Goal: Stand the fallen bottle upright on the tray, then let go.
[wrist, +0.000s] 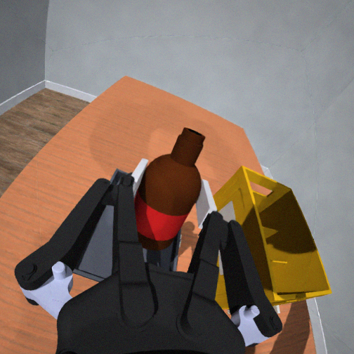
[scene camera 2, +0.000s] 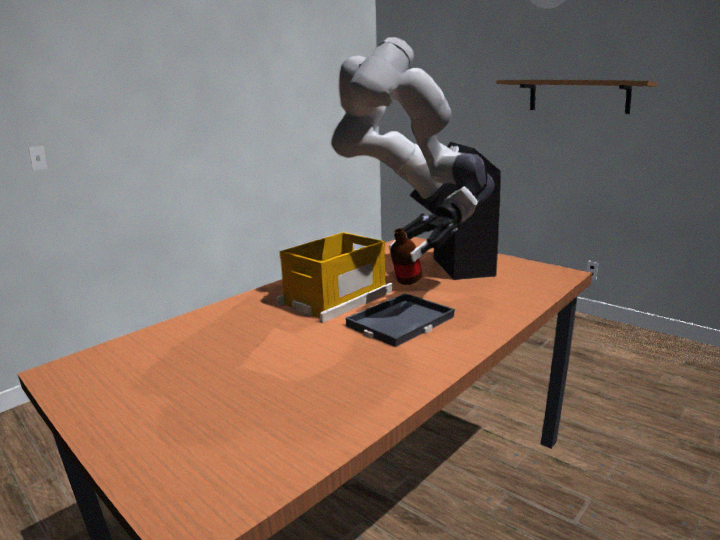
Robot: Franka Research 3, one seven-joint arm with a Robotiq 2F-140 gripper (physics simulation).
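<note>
The brown bottle (scene camera 2: pixel 406 269) (wrist: pixel 169 187) with a red label is nearly upright, leaning slightly, with its neck up. My gripper (scene camera 2: pixel 405 249) (wrist: pixel 172 178) is shut on the bottle's body, with one pale pad on each side. It holds the bottle off the table, on the robot-base side of the tray. The dark grey tray (scene camera 2: pixel 401 316) (wrist: pixel 100 245) lies flat on the table, and the bottle is not touching it in the scene view. In the wrist view the fingers and the bottle hide part of the tray.
A yellow crate (scene camera 2: pixel 302 287) (wrist: pixel 250 235) stands close beside the tray and the bottle. A white rail (scene camera 2: pixel 357 302) runs along the crate's foot, between it and the tray. The black robot pedestal (scene camera 2: pixel 476 232) stands behind the gripper. A wall shelf (scene camera 2: pixel 575 83) hangs at the back right.
</note>
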